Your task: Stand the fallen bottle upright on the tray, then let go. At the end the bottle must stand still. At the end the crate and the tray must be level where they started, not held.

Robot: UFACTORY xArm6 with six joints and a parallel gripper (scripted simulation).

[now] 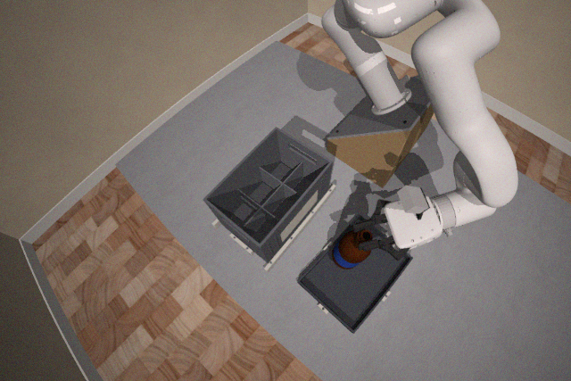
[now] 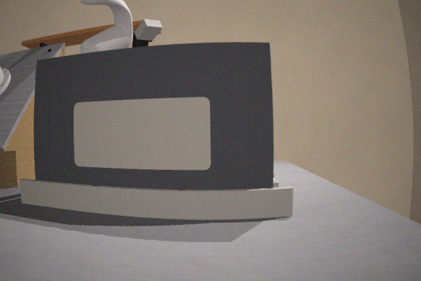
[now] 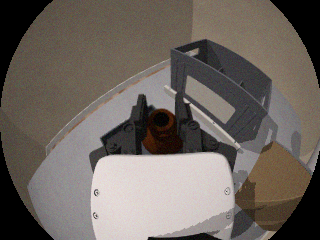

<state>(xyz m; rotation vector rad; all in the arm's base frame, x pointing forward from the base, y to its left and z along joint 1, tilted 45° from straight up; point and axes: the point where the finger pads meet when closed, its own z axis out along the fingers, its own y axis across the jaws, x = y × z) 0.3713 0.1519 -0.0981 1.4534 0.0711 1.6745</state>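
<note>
Right now the bottle is 1 cm ahead of my hand and 8 cm below it. The rest, counted from my hand: dark tray 2 cm ahead, 3 cm to the left, 19 cm below; dark crate 4 cm ahead, 25 cm to the right, 12 cm below.
</note>
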